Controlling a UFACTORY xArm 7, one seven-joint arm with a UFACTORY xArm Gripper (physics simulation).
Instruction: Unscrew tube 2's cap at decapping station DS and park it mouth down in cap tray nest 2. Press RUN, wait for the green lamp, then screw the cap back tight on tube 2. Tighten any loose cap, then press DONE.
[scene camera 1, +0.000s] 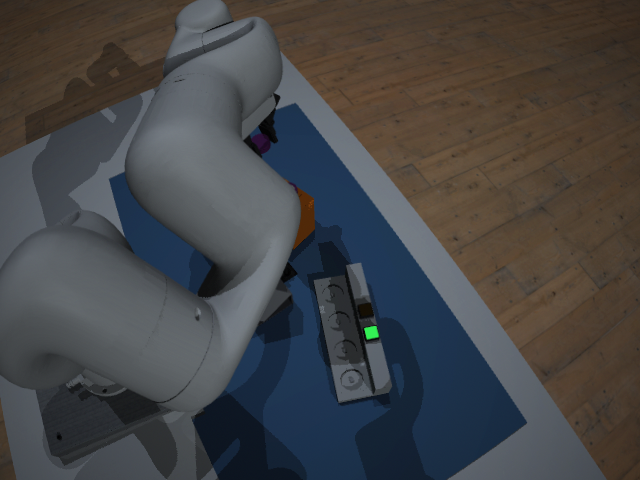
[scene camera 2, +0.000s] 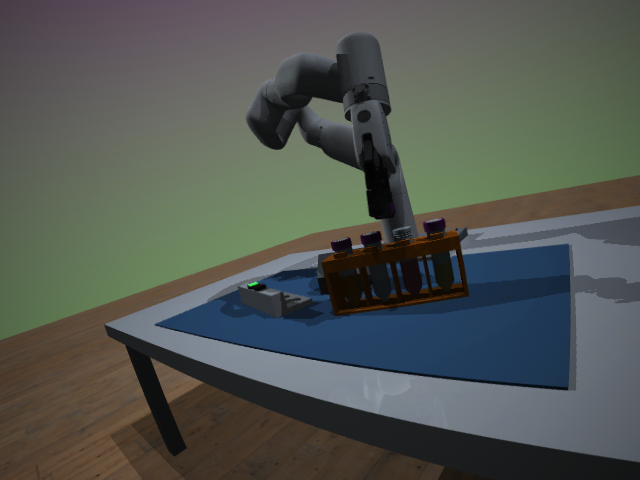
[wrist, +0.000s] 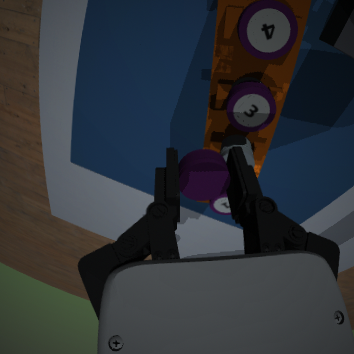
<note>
In view: the gripper (scene camera 2: 382, 217), a cap marked 3 (wrist: 250, 106) and a cap marked 4 (wrist: 263, 36).
The gripper also shows in scene camera 1 (scene camera 1: 263, 147) and in the wrist view (wrist: 201, 161). Scene camera 1 misses the cap marked 3, which is hidden by the arm.
</note>
